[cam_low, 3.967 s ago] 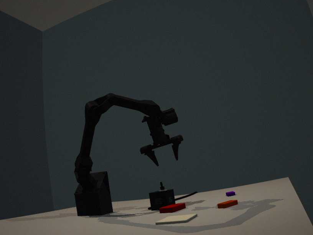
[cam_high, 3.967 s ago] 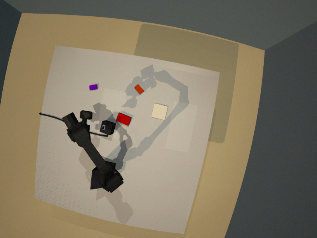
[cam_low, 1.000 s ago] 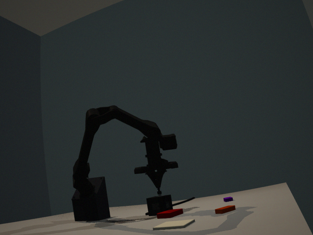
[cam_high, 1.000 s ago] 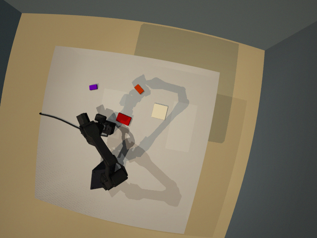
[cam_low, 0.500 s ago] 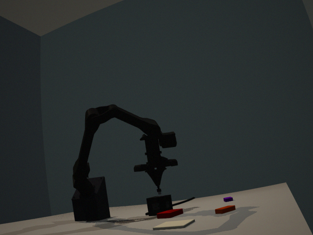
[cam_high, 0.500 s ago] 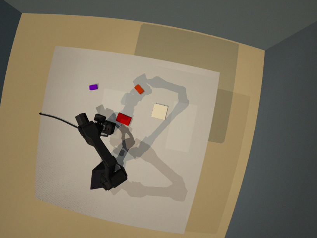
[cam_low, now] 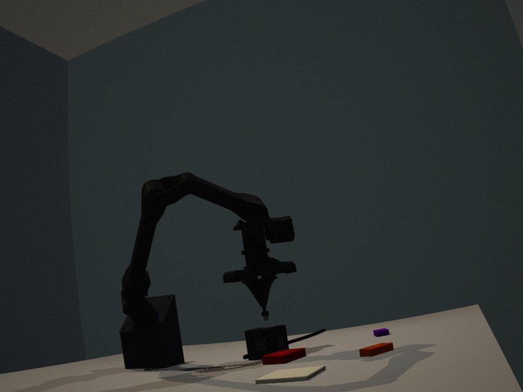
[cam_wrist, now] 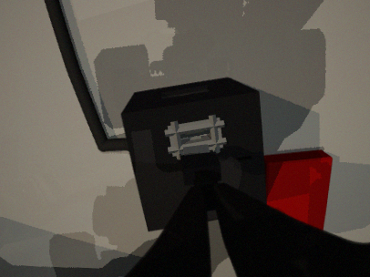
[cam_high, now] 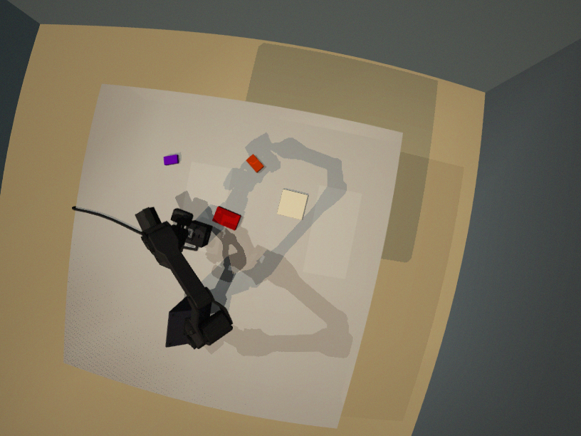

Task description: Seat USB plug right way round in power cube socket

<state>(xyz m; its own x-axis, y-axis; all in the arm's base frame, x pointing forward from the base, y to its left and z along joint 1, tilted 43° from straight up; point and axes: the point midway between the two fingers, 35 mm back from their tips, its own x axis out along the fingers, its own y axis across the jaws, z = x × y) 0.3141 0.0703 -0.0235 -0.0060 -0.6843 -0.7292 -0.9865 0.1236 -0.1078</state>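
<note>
The USB plug is 2 cm below my gripper tip. The rest, counted from my gripper tip: metal-framed socket: 6 cm below; then red block: 12 cm below, 11 cm to the right, 7 cm ahead; then purple block: 26 cm ahead, 16 cm to the left, 12 cm below.
</note>
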